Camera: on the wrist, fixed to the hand. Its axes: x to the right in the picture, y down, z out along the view.
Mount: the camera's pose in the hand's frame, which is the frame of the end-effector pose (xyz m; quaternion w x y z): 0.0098 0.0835 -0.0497 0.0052 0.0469 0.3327 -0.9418
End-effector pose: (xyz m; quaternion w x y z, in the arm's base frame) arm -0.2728 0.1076 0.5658 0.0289 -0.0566 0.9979 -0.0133
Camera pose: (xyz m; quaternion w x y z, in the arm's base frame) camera -0.2948 0.1906 0.6124 0.3417 0.9344 0.0391 0.0929
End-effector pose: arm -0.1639 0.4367 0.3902 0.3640 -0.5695 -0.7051 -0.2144
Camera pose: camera -0.0713 0.4291 0.4202 0.0613 0.7496 -0.4290 -0.5004
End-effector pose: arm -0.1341 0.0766 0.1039 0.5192 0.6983 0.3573 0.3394
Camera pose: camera -0.1588 0.0918 0.1972 0.1707 -0.4215 0.8482 -0.2717
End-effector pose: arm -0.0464 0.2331 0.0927 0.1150 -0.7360 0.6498 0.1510
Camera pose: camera -0.1245 0.1951 0.1374 0.0389 0.6607 0.6445 0.3829
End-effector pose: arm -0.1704 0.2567 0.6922 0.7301 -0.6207 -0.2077 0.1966
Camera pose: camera -0.1374 0.2338 0.6032 0.2872 0.1612 -0.3335 -0.8833
